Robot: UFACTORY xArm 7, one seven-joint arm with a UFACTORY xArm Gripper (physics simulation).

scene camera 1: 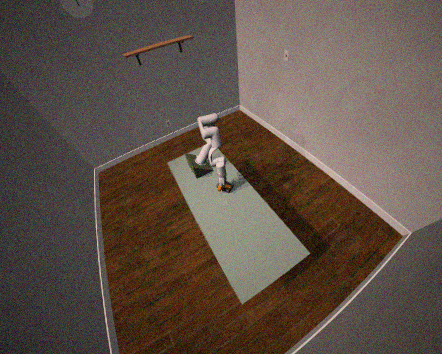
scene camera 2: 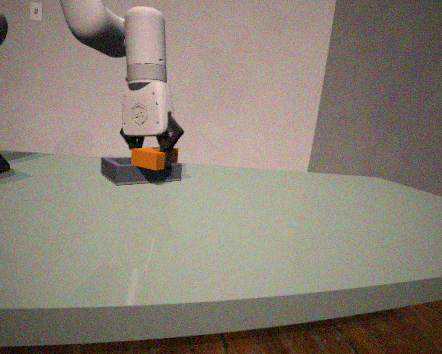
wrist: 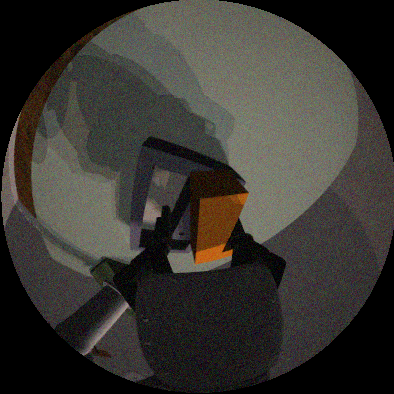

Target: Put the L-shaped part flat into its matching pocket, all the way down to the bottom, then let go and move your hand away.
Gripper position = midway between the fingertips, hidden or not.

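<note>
In scene camera 2 I see my gripper (scene camera 2: pixel 152 169), which is open and touches a pocket block (scene camera 2: pixel 118 170). An orange L-shaped part (scene camera 2: pixel 150 158) rests on the pocket block. The wrist view, too, shows me the orange L-shaped part (wrist: pixel 216 197), and with it my gripper (wrist: pixel 196 211).
</note>
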